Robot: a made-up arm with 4 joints. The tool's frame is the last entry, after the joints.
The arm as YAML. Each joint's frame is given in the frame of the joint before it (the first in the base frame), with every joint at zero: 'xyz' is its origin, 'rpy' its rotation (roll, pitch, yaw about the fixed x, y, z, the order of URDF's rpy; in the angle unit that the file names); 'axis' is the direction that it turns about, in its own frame. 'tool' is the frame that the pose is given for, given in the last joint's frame.
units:
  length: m
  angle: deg
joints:
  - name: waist
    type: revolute
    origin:
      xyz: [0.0, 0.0, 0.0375]
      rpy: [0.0, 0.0, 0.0]
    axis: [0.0, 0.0, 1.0]
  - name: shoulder
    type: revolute
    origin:
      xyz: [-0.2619, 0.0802, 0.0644]
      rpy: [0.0, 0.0, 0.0]
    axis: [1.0, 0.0, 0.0]
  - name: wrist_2
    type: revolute
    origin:
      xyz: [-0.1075, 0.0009, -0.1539]
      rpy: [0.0, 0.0, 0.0]
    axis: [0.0, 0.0, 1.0]
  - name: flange
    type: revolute
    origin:
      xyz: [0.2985, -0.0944, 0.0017]
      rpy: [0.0, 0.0, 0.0]
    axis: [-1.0, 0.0, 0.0]
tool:
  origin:
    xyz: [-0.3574, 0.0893, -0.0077]
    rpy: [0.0, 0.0, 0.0]
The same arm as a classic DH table. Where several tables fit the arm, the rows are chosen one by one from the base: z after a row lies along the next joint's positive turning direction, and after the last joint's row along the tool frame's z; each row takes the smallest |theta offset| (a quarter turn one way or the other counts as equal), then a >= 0, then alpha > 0; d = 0 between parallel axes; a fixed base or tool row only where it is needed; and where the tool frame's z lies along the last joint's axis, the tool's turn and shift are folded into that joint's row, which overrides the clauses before.
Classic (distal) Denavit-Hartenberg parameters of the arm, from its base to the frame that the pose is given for. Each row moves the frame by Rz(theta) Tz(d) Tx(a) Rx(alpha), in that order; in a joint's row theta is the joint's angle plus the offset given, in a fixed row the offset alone. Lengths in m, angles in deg.
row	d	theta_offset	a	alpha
waist	0.1019	90	0.0802	90
shoulder	-0.3694	0	0.0009	-90
wrist_2	-0.1522	0	-0.0944	-90
flange	0.0589	0	0.0893	90
tool (fixed)	-0.0077	-90	0	0

